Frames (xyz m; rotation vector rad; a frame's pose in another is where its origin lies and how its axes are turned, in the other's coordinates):
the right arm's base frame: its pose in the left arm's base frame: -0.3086 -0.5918 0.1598 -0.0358 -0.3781 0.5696
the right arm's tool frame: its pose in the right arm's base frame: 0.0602 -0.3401 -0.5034 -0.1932 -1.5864 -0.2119
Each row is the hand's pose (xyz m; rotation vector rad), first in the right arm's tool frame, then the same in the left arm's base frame.
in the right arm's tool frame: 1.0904 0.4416 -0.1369 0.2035 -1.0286 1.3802
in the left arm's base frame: -0.3310 -0.4507 0.8027 0.9690 2.5104 -1.2316
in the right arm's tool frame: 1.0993 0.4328 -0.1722 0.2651 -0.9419 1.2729
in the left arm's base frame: -0.3007 -0.4493 0.8247 0.8494 2.6342 -1.3083
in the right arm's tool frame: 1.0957 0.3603 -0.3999 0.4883 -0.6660 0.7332
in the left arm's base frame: -0.0780 -0.4498 0.9113 -0.0700 -2.5776 1.2352
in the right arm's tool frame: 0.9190 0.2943 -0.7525 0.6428 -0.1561 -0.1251
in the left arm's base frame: 0.3167 -0.3910 0.8860 0.8666 -1.9541 0.7810
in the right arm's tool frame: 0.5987 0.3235 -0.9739 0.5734 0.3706 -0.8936
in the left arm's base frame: 0.6211 -0.2677 0.6748 1.3424 -1.2010 0.2283
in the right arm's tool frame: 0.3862 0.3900 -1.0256 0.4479 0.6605 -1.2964
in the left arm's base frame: 0.7253 -0.1696 0.4965 1.4677 -0.7656 -0.0992
